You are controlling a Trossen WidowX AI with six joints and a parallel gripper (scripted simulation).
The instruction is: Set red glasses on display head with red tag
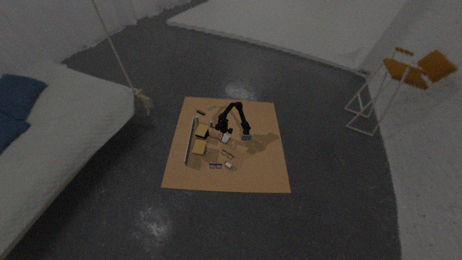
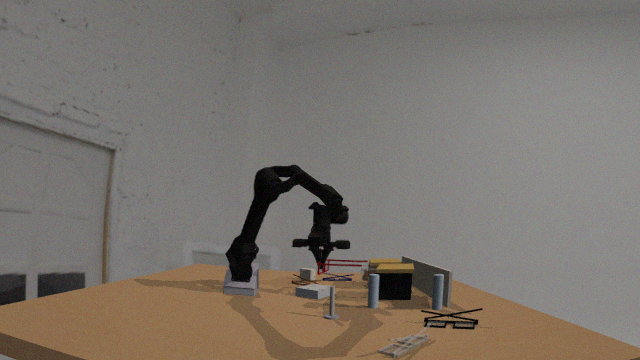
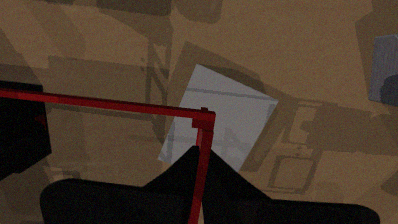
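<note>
My gripper tip is 8 cm above the grey block, 2 cm to the right of it and 2 cm past it. Round my gripper tip: thin grey stand 27 cm to the right, 7 cm below, 3 cm ahead; small white block 36 cm to the left, 7 cm below, 5 cm behind; low wall 38 cm ahead, 6 cm to the left, 4 cm below.
</note>
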